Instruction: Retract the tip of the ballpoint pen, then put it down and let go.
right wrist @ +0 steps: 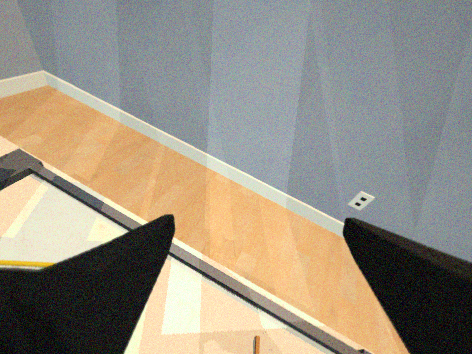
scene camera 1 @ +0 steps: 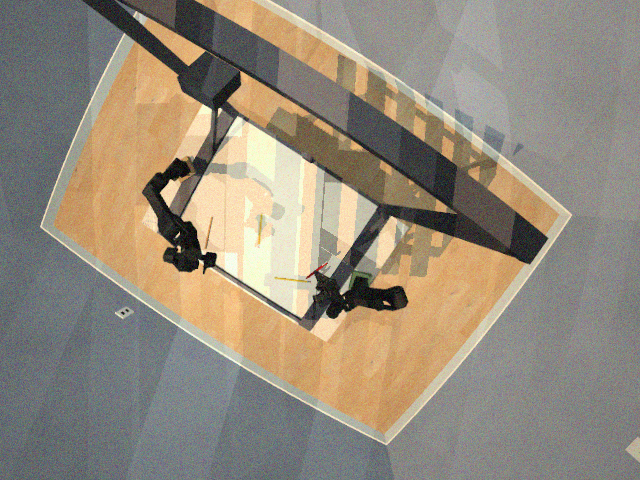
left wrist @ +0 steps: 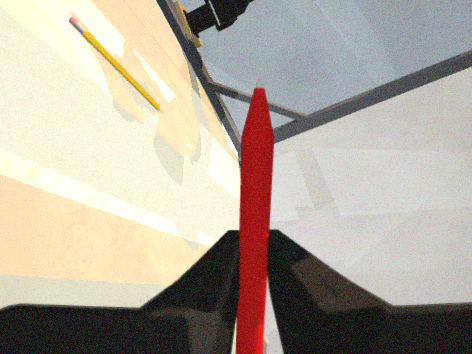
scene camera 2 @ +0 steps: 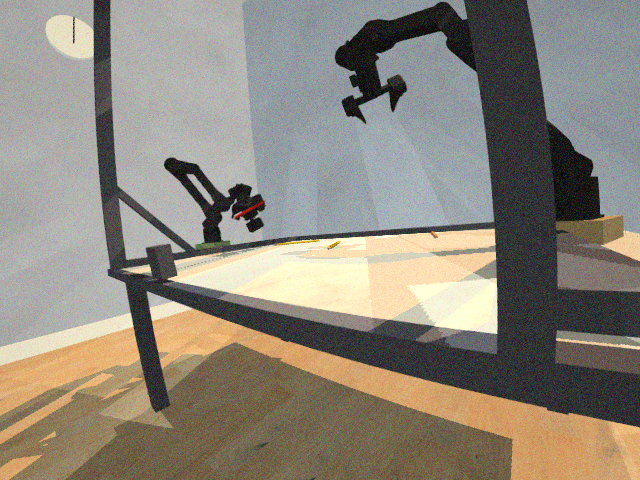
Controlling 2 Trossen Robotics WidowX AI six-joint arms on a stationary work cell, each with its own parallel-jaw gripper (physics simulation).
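Places are measured from the left arm's base along level axes (x right, y ahead, z up), in metres.
Pixels of known places: left gripper, fingertip midpoint: (scene camera 1: 314,270) (left wrist: 252,241) (scene camera 2: 253,207); right gripper, fingertip midpoint: (right wrist: 258,224) (scene camera 1: 191,272) (scene camera 2: 379,117); left arm's base, origin of the base link: (scene camera 1: 360,283) (scene camera 2: 212,242); right arm's base, origin of the base link: (scene camera 1: 183,169) (left wrist: 190,24) (scene camera 2: 572,219).
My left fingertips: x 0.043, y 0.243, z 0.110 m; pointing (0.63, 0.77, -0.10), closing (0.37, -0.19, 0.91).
Note:
Ahead of a thing's pixels: the offset from my left fingertips to its top centre. Level surfaces: height alone.
The red ballpoint pen (scene camera 1: 318,268) (scene camera 2: 249,209) (left wrist: 256,190) is held clear above the table by my left gripper (scene camera 1: 316,273) (scene camera 2: 251,208) (left wrist: 252,241), which is shut on its barrel. In scene camera 2 the pen is tilted. In the left wrist view its tapered end points away from the fingers, and a very small pale point shows faintly at the end against the grey wall. The pen's other end is hidden below that view. My right gripper (scene camera 2: 379,116) (right wrist: 258,224) is open and empty, high above the table, far from the pen.
Two yellow pencils @[dx +0.109, dy +0.315, dz -0.140 m] (scene camera 1: 260,229) @[dx -0.116, dy +0.100, dz -0.142 m] (scene camera 1: 292,280) (scene camera 2: 333,244) (scene camera 2: 298,241) lie on the table @[dz -0.149 m] (scene camera 1: 281,258). A thin orange-brown stick @[dx +0.032, dy +0.586, dz -0.142 m] (scene camera 1: 208,232) (scene camera 2: 434,234) (right wrist: 257,345) lies nearer the right arm. Dark frame posts (scene camera 2: 509,180) stand at the table's edges.

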